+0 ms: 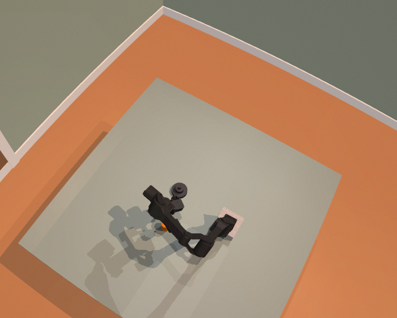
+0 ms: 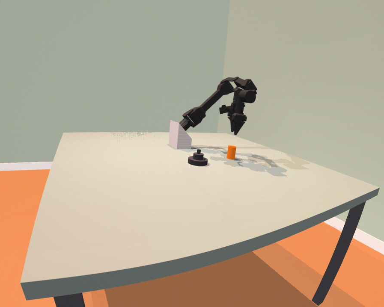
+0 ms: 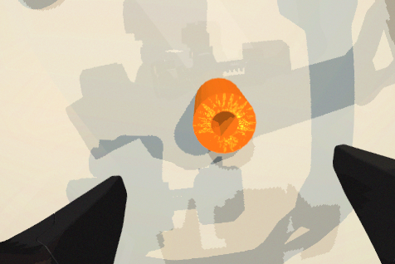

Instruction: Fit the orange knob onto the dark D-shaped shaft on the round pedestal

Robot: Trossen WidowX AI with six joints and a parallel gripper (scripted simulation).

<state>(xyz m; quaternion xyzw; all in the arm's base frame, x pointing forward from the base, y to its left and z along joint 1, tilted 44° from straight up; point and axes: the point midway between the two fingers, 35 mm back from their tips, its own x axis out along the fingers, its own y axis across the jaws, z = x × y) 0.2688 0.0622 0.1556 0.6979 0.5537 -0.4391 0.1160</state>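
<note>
The orange knob is 100 mm below my gripper tip. The rest, counted from my gripper tip: dark pedestal: 40 mm ahead, 210 mm to the right, 100 mm below.
</note>
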